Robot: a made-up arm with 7 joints.
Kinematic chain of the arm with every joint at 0, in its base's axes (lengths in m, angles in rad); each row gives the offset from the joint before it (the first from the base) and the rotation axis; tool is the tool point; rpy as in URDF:
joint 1: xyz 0 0 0.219 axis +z
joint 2: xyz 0 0 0 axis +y
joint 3: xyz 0 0 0.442 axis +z
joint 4: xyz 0.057 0 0 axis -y
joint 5: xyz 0.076 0 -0.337 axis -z
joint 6: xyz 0 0 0 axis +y
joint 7: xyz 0.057 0 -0.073 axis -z
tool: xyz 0 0 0 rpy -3.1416 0 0
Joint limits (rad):
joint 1: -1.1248..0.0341
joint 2: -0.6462..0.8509
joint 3: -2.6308..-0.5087
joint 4: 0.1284..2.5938
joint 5: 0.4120..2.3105
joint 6: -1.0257..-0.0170
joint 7: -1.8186..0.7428
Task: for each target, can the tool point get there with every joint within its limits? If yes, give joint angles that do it. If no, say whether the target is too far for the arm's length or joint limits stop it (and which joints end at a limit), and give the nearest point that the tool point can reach.
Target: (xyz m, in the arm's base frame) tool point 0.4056 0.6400 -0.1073
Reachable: no: joint limits stop it (at a limit: joint 1, joint 2, joint 3, joint 4) | nearest point -0.0971 0.1935 0.1838 | short by 0.733 m
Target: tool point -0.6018 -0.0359 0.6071
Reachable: yes | joints -0.5646 -0.4371 -2.0835 1.6034 1.1914 -0.2924 -0.9450
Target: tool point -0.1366 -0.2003 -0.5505
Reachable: no: joint limits stop it (at a limit: joint 1, joint 2, joint 3, joint 5, joint 6) | nearest point -0.0499 -0.2911 0.0872 | short by 0.650 m
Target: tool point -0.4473 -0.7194 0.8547
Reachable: no: too far | nearest point -0.3699 -0.4478 0.7380 | short by 0.306 m
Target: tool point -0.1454 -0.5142 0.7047
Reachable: yes | joints -1.0023 0.6728 -1.4240 1.7029 1.1452 -0.7406 -0.7601
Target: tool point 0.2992 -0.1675 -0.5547
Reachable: no: joint limits stop it (at a limit: joint 1, joint 2, joint 3, joint 5, joint 6) | nearest point 0.3037 -0.1830 0.0824 | short by 0.637 m
